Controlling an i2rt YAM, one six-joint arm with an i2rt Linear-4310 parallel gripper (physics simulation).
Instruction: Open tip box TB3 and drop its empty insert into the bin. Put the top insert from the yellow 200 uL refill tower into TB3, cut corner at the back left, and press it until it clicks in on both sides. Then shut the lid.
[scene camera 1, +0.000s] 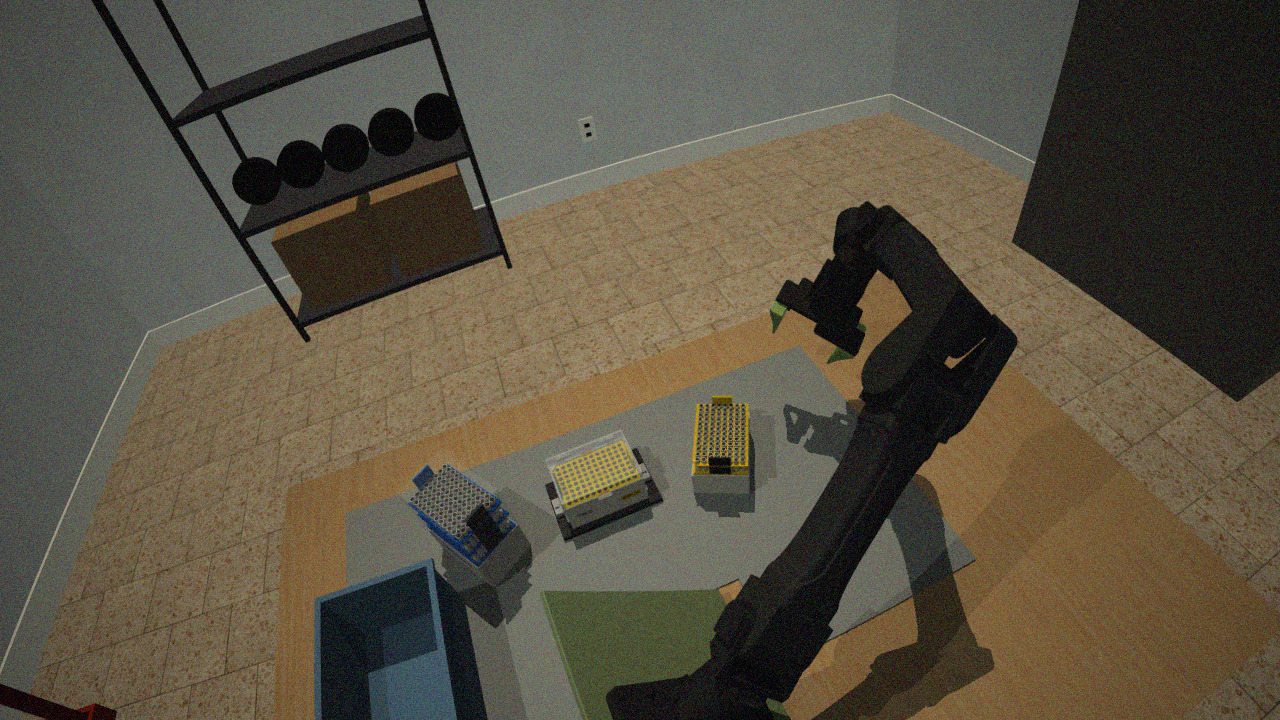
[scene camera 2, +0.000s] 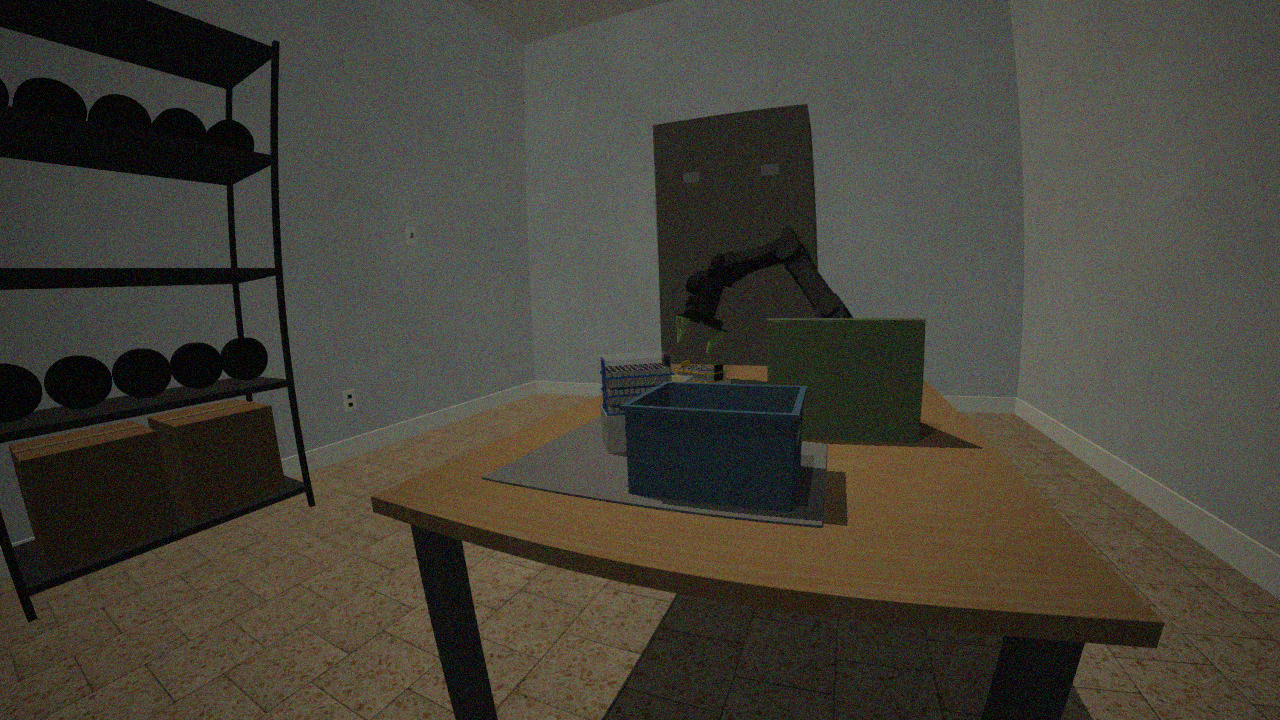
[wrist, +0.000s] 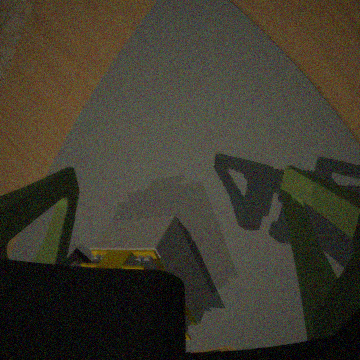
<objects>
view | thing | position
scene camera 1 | my gripper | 801, 345
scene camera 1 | blue bin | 403, 638
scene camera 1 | tip box TB3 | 594, 484
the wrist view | my gripper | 179, 177
</objects>
